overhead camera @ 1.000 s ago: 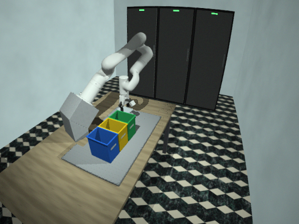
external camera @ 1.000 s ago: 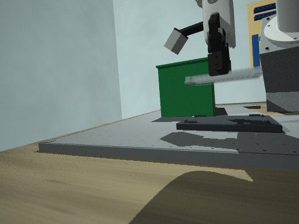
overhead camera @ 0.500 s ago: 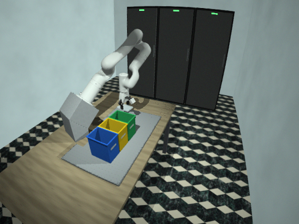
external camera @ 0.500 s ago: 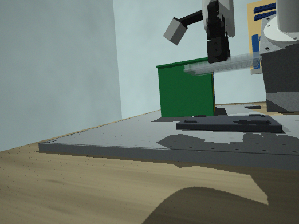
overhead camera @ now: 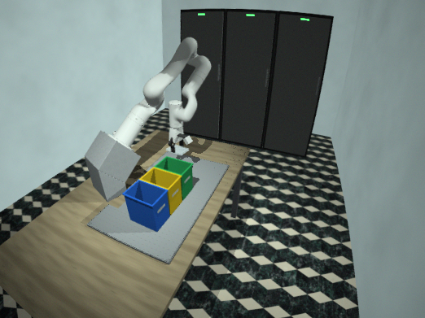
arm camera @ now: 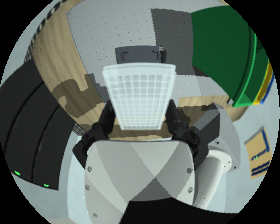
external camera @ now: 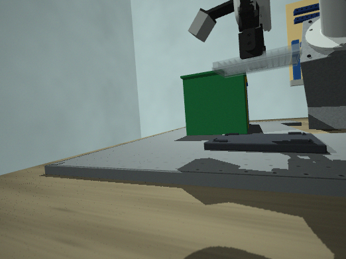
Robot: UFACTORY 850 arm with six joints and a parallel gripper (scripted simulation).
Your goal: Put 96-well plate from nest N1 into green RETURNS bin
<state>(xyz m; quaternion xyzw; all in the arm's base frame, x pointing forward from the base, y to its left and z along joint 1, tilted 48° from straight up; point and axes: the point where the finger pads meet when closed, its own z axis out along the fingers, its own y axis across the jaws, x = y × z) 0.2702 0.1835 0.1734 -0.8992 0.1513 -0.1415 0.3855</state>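
The green bin lies 100 mm ahead of my hand, 230 mm to the right of it and 60 mm below it. Also, from my hand: clear 96-well plate: 10 mm below; dark plate nest: 150 mm below; yellow bin: 90 mm ahead, 360 mm to the right, 60 mm below.
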